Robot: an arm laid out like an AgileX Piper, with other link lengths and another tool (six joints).
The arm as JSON. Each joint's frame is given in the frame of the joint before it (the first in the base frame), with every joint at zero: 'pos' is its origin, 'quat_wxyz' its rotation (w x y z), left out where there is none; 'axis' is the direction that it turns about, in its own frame. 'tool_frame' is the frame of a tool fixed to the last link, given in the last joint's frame.
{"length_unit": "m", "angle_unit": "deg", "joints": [
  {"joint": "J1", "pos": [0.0, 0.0, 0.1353], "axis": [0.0, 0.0, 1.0]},
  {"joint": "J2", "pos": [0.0, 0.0, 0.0], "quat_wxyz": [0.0, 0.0, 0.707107, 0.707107], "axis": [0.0, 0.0, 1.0]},
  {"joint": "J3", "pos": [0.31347, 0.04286, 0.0], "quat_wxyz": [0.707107, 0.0, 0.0, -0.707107], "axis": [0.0, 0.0, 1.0]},
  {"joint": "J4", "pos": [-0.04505, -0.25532, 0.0], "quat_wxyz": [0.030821, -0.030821, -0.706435, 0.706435], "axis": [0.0, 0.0, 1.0]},
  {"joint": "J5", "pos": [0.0, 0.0, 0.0], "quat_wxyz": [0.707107, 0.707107, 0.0, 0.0], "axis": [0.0, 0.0, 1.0]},
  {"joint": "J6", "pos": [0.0, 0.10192, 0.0], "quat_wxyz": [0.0, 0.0, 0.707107, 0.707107], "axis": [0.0, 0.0, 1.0]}
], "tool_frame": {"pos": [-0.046, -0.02, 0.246], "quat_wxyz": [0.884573, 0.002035, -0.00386, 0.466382]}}
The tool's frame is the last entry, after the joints.
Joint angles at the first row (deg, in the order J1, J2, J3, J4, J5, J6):
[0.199 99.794 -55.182 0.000 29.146 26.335]
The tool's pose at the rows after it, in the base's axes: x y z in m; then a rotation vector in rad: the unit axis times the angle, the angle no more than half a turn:
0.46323 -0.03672 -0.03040 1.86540 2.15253 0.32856
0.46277 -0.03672 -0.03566 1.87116 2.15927 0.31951
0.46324 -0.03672 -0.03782 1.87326 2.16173 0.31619
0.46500 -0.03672 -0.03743 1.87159 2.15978 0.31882
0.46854 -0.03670 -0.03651 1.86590 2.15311 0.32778
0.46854 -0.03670 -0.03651 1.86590 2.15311 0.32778
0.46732 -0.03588 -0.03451 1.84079 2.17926 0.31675
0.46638 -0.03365 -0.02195 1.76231 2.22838 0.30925
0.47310 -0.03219 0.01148 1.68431 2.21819 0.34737
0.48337 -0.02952 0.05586 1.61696 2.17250 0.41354
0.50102 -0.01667 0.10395 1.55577 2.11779 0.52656
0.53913 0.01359 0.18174 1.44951 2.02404 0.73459
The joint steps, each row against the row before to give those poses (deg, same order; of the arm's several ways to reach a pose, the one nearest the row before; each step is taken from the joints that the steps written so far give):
[0.000 0.967 0.002 0.000 -0.129 0.000]
[0.001 0.843 -0.247 0.000 0.000 0.001]
[-0.001 0.434 -0.216 0.000 0.000 0.000]
[-0.001 0.129 -0.180 0.000 -0.122 -0.002]
[0.002 0.113 -0.002 0.000 -0.701 0.002]
[0.000 0.000 0.000 0.000 0.000 0.000]
[-0.002 -0.289 -0.307 0.001 0.997 -1.450]
[0.002 -1.961 0.002 -0.001 1.588 -3.696]
[-0.001 -4.352 -0.002 0.000 0.970 -2.272]
[0.000 -5.042 -0.627 0.600 0.740 -1.546]
[0.001 -3.757 -2.043 3.898 0.006 -3.366]
[0.316 -2.394 -5.271 9.244 -1.762 -7.089]

